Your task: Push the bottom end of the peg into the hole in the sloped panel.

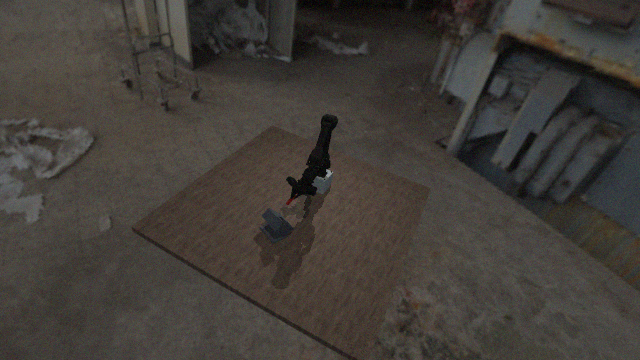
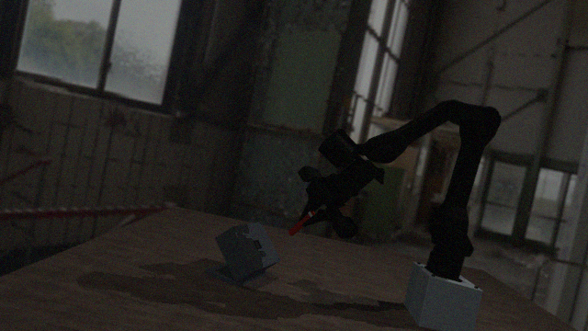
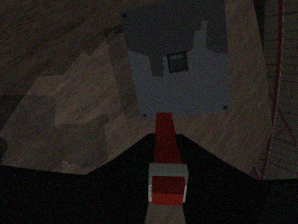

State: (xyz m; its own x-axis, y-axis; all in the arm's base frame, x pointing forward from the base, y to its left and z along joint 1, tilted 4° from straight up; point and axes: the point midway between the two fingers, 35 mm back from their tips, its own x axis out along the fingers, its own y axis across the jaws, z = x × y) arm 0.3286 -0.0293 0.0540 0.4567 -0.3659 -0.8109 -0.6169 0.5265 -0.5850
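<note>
The grey sloped panel is 11 cm ahead of my gripper tip, 9 cm below it and 2 cm to the right of it. Also, from my gripper tip: red square-sided peg 1 cm behind, 1 cm above.
</note>
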